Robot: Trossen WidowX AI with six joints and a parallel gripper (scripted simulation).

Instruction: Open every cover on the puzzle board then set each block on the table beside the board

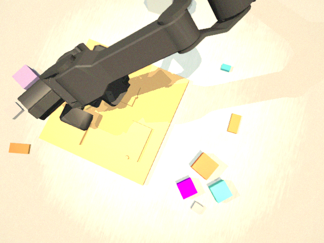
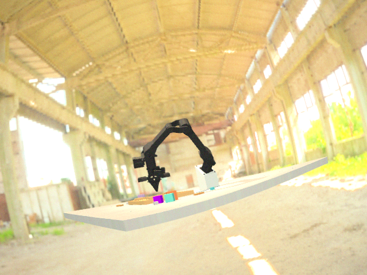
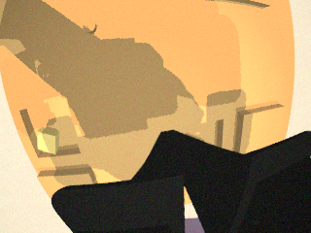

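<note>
My gripper tip is 30 mm to the right of the yellow puzzle board and 30 mm above it. From my gripper tip the other things lie so: orange cube (120 mm ahead, 290 mm to the left, 30 mm below); lilac block (10 mm behind, 210 mm to the right, 30 mm below); magenta cube (180 mm ahead, 250 mm to the left, 30 mm below).
</note>
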